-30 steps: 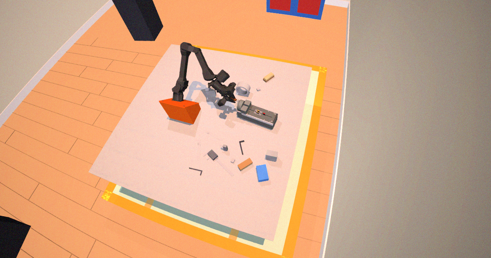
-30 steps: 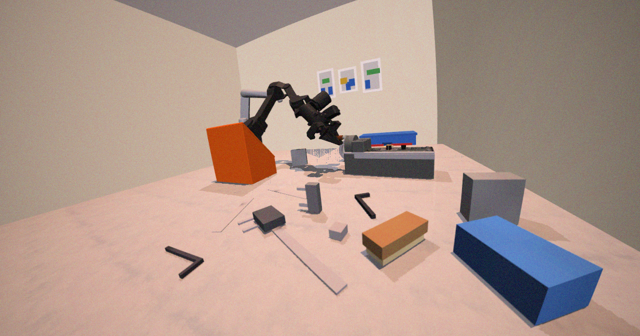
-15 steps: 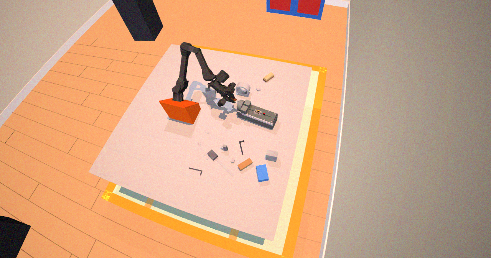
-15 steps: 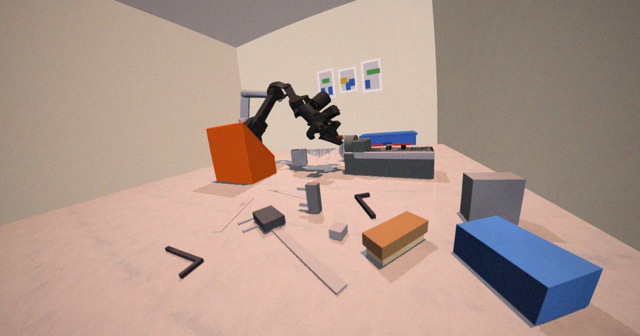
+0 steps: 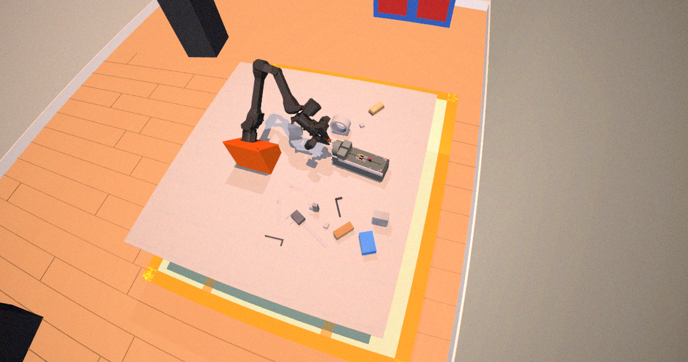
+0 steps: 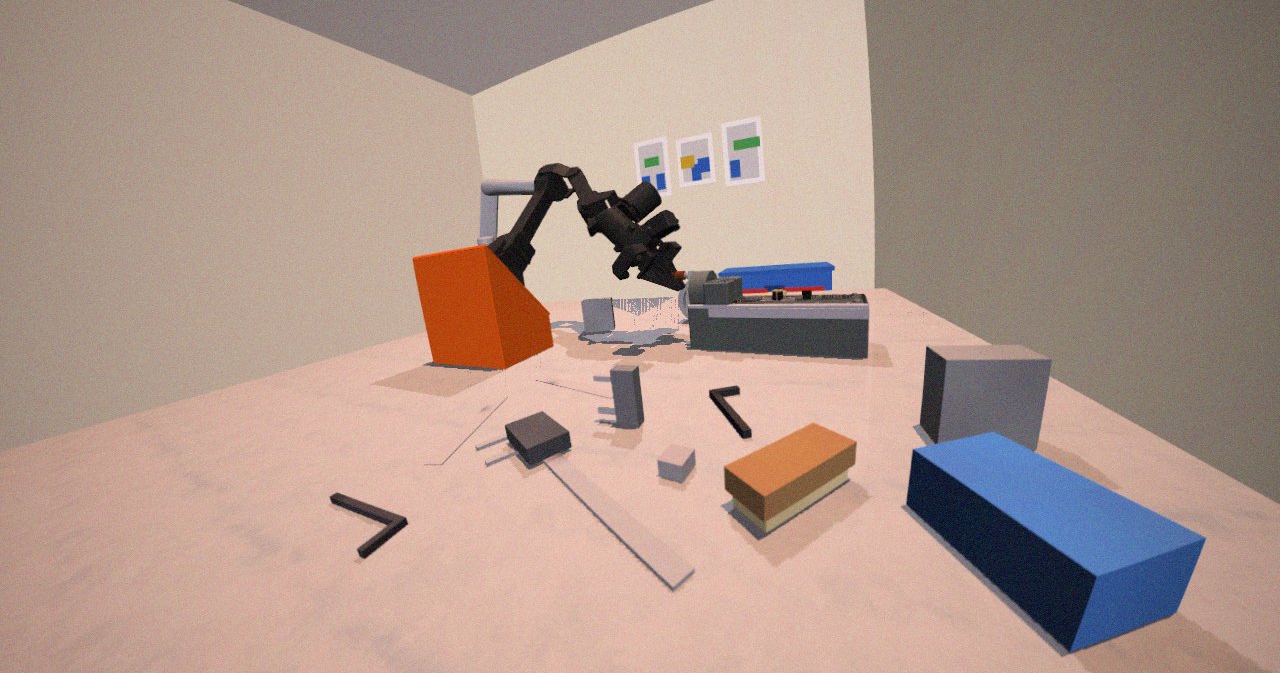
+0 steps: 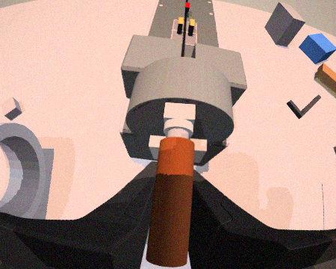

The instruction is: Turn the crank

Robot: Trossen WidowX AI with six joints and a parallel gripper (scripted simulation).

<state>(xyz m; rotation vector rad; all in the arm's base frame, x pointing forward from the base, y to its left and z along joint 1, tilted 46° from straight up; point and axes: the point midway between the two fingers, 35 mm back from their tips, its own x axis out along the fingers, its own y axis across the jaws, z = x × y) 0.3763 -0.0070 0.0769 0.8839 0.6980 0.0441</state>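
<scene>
My gripper tip is 20 mm below the crank handle and 20 mm past it. Round my gripper tip: red pointer 200 mm ahead, 60 mm to the right, 10 mm below; blue block 440 mm to the right, 240 mm ahead, 80 mm below.
</scene>
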